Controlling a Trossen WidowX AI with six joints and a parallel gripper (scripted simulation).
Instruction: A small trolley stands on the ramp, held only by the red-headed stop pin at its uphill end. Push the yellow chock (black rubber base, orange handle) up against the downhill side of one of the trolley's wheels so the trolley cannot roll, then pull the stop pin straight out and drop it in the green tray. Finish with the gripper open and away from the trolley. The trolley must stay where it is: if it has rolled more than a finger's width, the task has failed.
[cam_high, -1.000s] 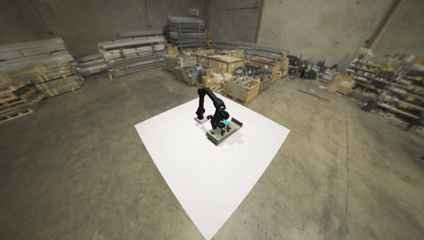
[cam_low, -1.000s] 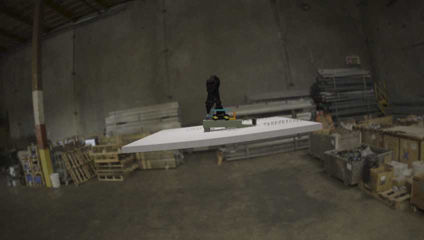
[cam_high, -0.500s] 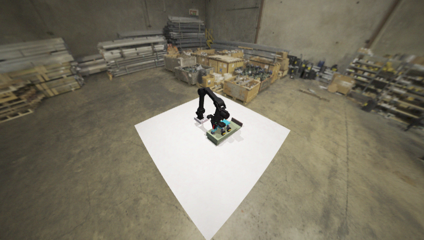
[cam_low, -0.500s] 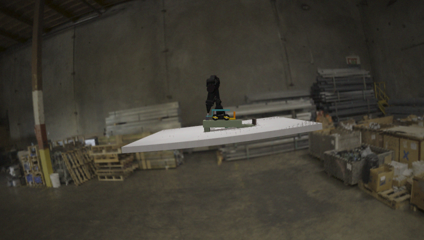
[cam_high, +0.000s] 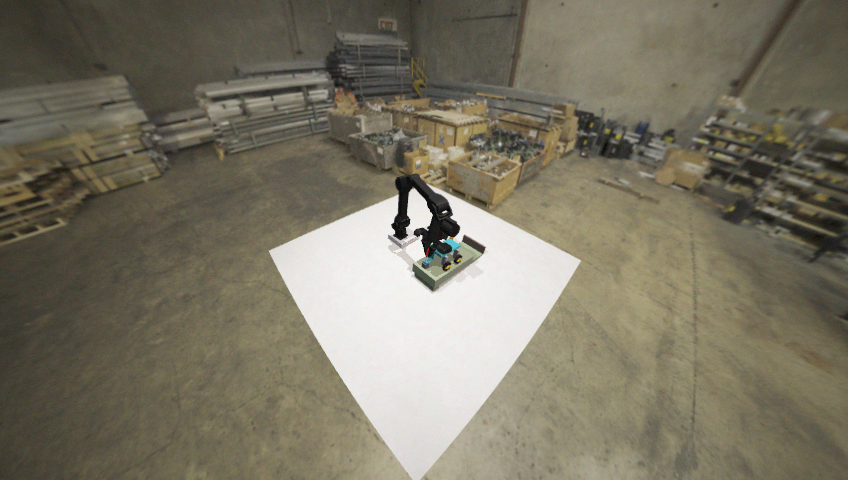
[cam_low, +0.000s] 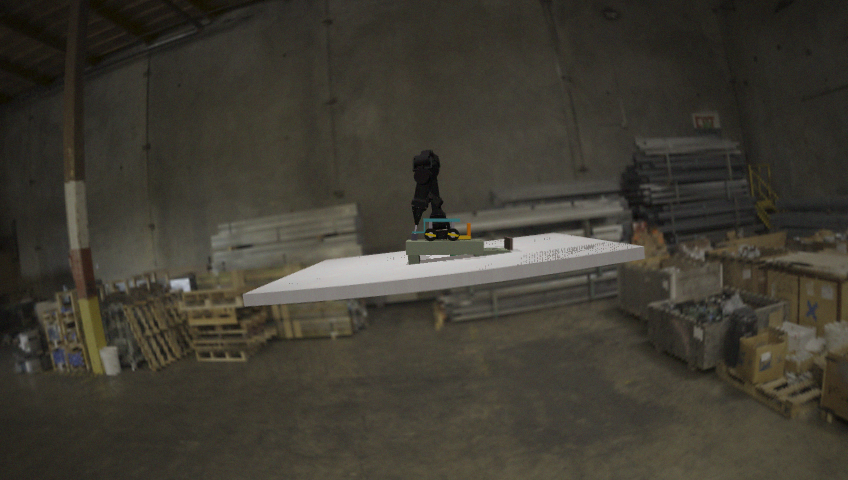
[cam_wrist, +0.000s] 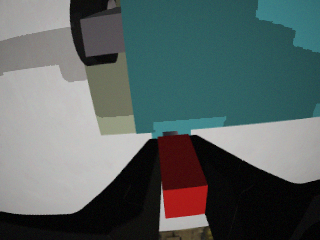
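Now: the green tray 90 mm behind my gripper tip, 190 mm to the left of it and 150 mm below it. The rest, counted from my gripper tip: trolley: 30 mm ahead, 90 mm to the left, 30 mm below; red-headed stop pin: right at my gripper tip; grey-green ramp: 30 mm ahead, 100 mm to the left, 100 mm below.
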